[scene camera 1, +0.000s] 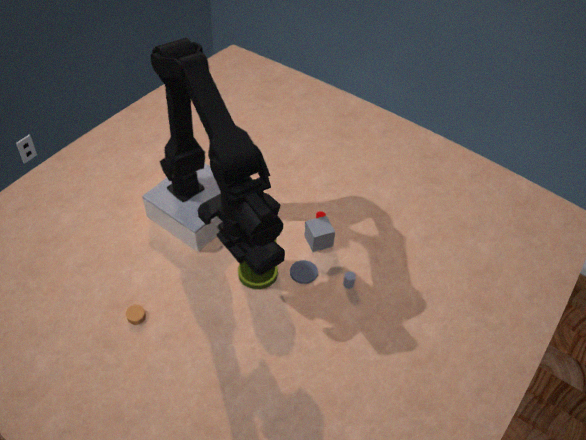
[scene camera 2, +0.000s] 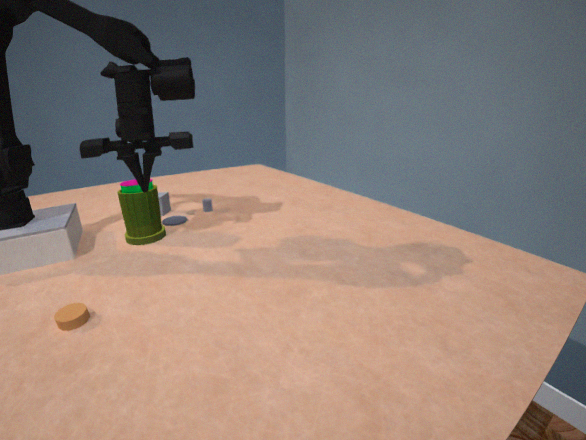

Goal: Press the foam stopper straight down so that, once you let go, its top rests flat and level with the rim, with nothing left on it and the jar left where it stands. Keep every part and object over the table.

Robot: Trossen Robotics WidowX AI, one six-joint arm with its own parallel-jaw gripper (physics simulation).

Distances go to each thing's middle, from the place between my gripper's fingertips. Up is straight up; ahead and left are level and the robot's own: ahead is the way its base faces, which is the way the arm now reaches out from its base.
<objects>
Now: hand 1 cm short of the grey cube (scene camera 1: 319, 233), 22 cm to the right of it and 8 cm above it. The rest, counted from my hand: orange disc (scene camera 2: 72, 316): 11 cm behind, 20 cm to the right, 10 cm below.
</objects>
